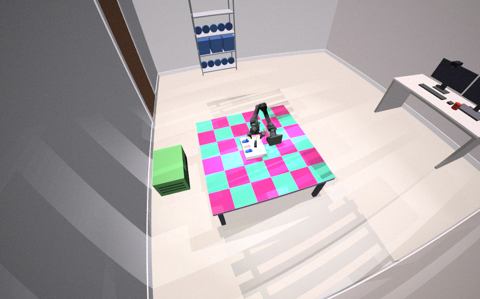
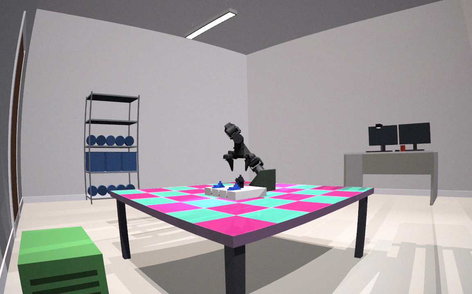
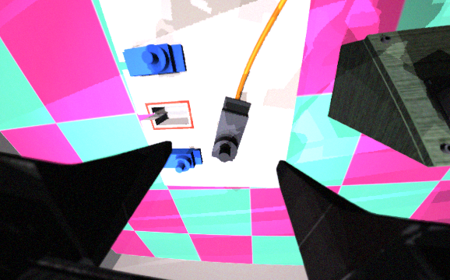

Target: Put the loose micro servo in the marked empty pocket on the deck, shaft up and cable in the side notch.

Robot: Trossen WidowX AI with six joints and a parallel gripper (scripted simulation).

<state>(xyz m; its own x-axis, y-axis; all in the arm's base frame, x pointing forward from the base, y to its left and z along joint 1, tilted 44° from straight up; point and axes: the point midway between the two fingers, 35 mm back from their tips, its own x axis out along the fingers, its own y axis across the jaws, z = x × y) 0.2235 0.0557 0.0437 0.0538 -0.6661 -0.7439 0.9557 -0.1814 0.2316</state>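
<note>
My gripper tip is now 10 mm past the white deck, 10 mm to the left of it and 120 mm above it.
</note>
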